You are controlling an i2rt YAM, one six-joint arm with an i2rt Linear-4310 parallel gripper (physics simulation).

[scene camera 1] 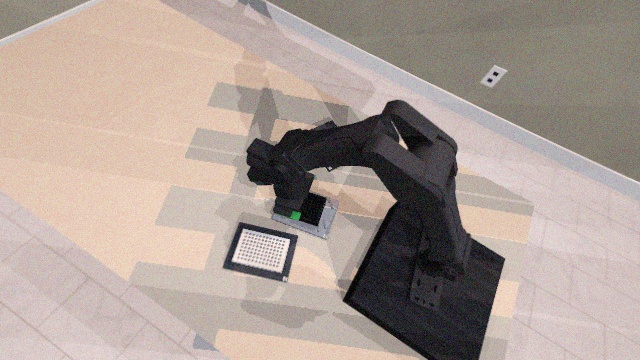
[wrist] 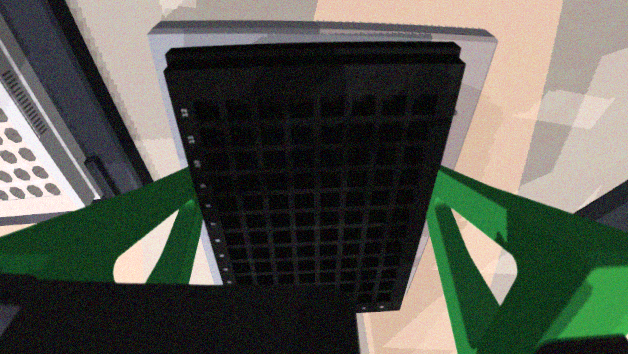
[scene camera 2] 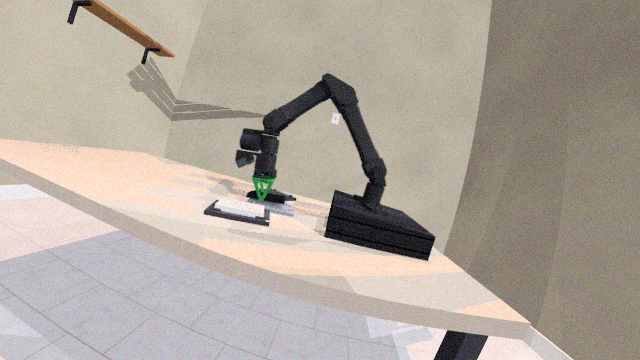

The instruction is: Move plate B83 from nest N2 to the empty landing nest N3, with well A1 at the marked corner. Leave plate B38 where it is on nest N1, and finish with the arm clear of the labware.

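My gripper [scene camera 1: 301, 213] [scene camera 2: 262, 195] [wrist: 314, 177], with green fingers, is shut on the long sides of the black plate B83 [scene camera 1: 313, 208] [scene camera 2: 273, 195] [wrist: 316, 167]. The plate is level and lined up low over the light grey landing nest [scene camera 1: 329, 223] [scene camera 2: 282, 209] [wrist: 478, 66]. I cannot tell whether it touches the nest. Column numbers run along the plate's left edge in the wrist view. The white plate B38 [scene camera 1: 261, 249] [scene camera 2: 239, 207] [wrist: 19, 160] sits in its dark nest [scene camera 1: 230, 258] [scene camera 2: 232, 216] [wrist: 87, 109] beside the grey nest.
The arm's black base block [scene camera 1: 402, 295] [scene camera 2: 380, 223] stands to the right of the nests. A dark nest corner [wrist: 608, 204] shows at the right edge of the wrist view. A wooden shelf [scene camera 2: 125, 27] hangs on the wall.
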